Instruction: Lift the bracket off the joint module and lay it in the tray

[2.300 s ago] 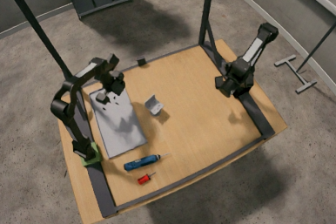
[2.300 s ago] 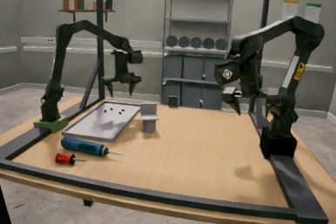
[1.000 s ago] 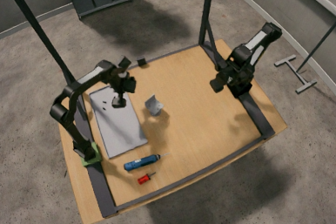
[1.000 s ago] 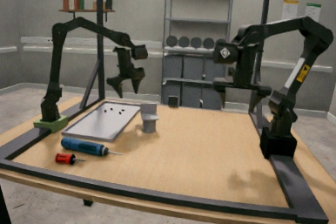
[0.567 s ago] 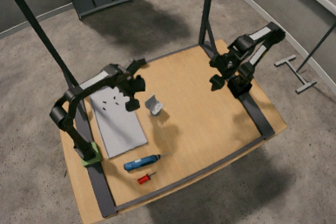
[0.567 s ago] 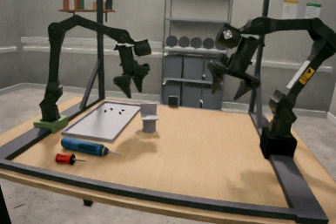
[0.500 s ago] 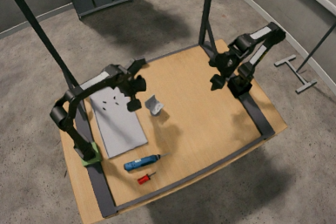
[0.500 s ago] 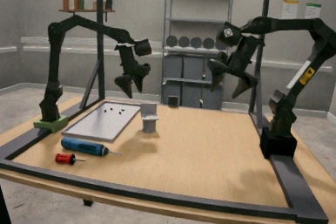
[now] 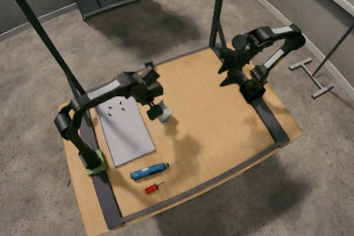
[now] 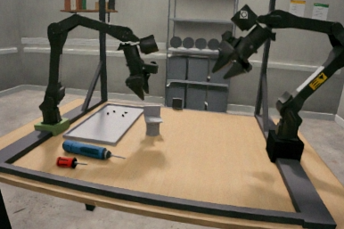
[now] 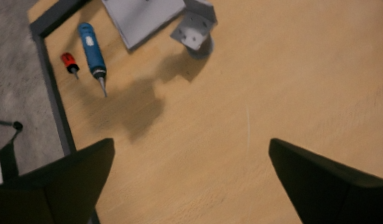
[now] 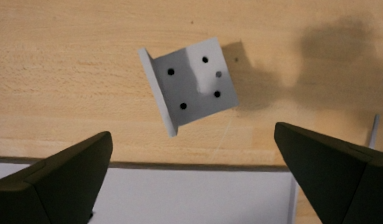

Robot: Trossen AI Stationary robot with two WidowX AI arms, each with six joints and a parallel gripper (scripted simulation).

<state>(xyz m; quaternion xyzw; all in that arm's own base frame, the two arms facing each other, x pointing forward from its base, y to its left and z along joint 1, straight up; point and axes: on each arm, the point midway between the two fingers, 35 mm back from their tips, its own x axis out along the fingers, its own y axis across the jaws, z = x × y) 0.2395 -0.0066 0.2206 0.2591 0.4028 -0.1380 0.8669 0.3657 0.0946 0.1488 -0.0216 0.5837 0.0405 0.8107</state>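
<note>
My right hand is 4 cm to the right of the bracket and 11 cm above it. From my right hand the other things lie so: grey joint module (4 cm to the left, 16 cm below); then tray (6 cm behind, 17 cm to the right, 18 cm below); then red screwdriver (31 cm ahead, 14 cm to the right, 17 cm below).
</note>
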